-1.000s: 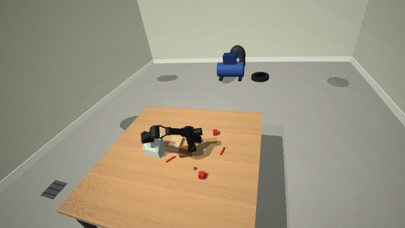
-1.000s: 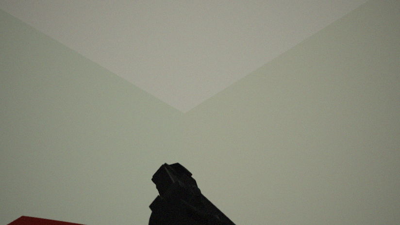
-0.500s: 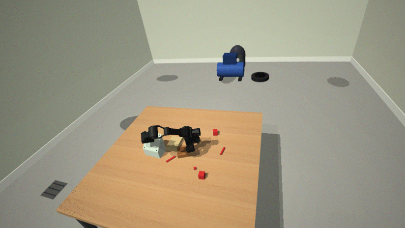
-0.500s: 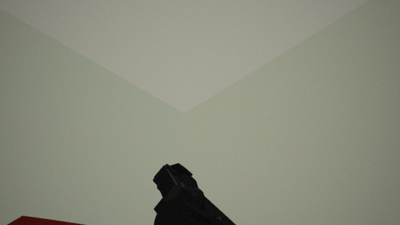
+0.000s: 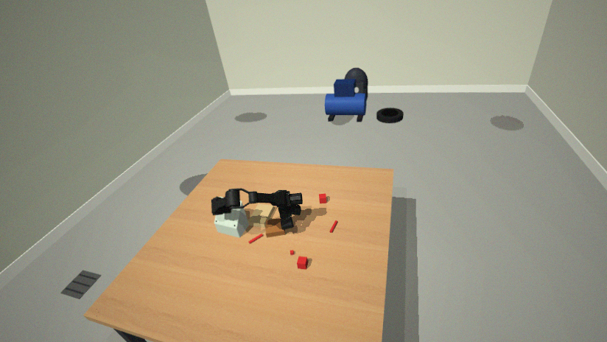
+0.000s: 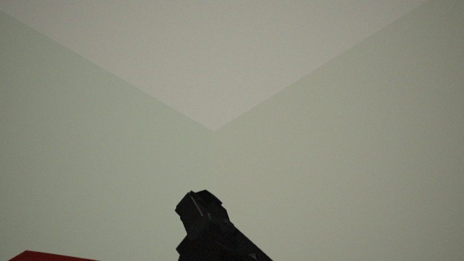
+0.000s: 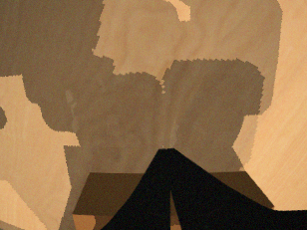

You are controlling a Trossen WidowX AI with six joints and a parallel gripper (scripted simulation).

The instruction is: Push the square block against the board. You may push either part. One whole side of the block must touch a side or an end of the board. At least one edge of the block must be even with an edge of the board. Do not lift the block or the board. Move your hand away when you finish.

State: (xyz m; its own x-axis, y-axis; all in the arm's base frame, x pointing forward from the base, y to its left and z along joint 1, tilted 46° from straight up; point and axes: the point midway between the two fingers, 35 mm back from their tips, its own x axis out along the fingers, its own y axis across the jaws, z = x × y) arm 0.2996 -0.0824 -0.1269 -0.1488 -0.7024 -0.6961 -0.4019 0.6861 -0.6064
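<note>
Right now the brown square block is 60 mm behind my gripper tip, 30 mm to the right of it and 10 mm above it. Round my gripper tip: tiny red piece 70 mm ahead, 170 mm to the right; then pale board 170 mm behind, 50 mm to the left, 10 mm above.
</note>
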